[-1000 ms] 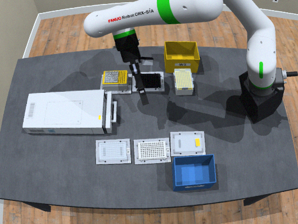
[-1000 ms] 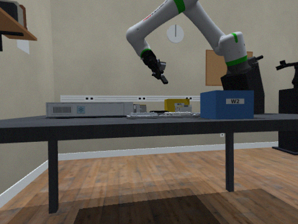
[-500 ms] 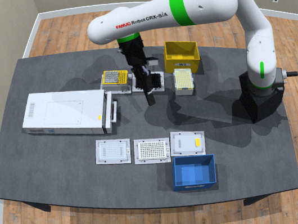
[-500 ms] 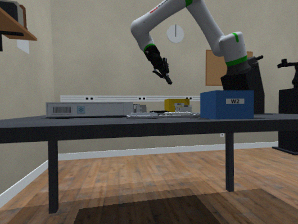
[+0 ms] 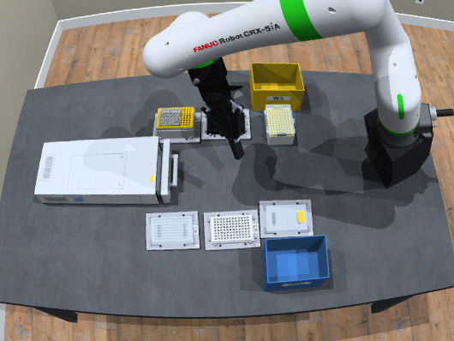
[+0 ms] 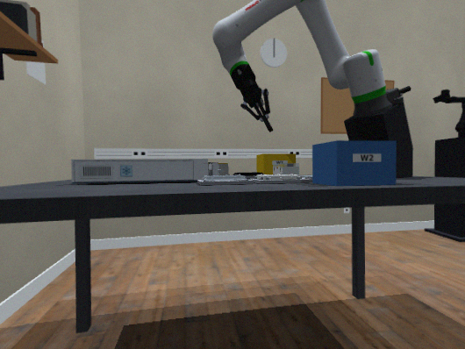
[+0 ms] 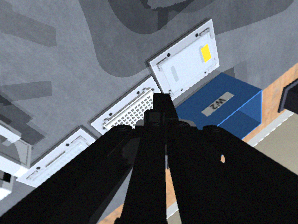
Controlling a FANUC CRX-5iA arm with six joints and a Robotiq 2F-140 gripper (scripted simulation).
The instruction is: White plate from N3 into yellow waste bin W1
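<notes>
The grey nest is 10 mm behind my hand, 160 mm to the left of it and 220 mm below it. Also, from my hand: black plate: 50 mm ahead, 220 mm to the right, 210 mm below; white plate: 170 mm ahead, 190 mm to the left, 210 mm below; blue bin W2: 200 mm behind, 270 mm to the left, 190 mm below.
</notes>
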